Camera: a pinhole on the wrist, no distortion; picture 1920 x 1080 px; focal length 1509.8 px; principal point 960.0 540.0 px. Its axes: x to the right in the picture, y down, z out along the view. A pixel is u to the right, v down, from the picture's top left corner.
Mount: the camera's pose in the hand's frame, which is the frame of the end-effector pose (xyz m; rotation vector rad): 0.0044 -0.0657 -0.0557 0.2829 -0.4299 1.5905
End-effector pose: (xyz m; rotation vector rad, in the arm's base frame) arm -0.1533 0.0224 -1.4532 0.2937 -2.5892 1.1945
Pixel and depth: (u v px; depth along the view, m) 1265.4 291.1 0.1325
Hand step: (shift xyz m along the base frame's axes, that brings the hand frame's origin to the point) 0.0037 -0.1230 0.0272
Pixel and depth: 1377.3 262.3 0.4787
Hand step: -0.0681 -0.4380 -0.1488
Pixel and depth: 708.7 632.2 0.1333
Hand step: 0.0458 -0.1321 0.0652
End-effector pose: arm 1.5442 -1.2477 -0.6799 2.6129 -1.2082 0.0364
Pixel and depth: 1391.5 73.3 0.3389
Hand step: 0.1165 -0.0531 -0.3080
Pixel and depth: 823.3 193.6 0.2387
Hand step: 0.1553 0.0475 -0.1858
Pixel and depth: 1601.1 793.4 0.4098
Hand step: -0.0354 0.0434 -0.4013
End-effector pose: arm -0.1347 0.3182 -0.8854 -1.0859 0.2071 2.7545
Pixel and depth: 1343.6 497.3 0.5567
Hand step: -0.2723 0.2706 0.3776
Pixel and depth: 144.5 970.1 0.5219
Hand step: 0.0532 0.5726 0.2762
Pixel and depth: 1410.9 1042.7 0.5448
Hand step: -0.1208 0.2266 0.4982
